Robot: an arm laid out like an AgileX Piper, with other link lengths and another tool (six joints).
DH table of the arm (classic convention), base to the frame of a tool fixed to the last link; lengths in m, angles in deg. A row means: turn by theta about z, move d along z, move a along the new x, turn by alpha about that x. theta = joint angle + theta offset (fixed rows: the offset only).
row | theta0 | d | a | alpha
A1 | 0 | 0.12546 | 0 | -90
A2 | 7.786 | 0 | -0.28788 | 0
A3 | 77.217 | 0 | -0.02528 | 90
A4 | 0 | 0.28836 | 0 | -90
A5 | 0 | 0 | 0 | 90
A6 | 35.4 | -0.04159 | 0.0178 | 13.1
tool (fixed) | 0 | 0.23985 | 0 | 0
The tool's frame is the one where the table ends.
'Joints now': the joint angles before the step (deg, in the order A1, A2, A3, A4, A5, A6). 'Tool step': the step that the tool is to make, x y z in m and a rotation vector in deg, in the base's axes. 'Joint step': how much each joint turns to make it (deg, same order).
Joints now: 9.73 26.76 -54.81 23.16 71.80 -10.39
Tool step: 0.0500 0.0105 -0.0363 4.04 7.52 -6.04
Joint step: 0.04 9.05 5.12 0.27 -9.89 4.57
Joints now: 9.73 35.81 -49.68 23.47 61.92 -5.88
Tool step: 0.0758 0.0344 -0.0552 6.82 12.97 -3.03
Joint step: -0.01 21.54 0.18 9.08 -10.84 -1.17
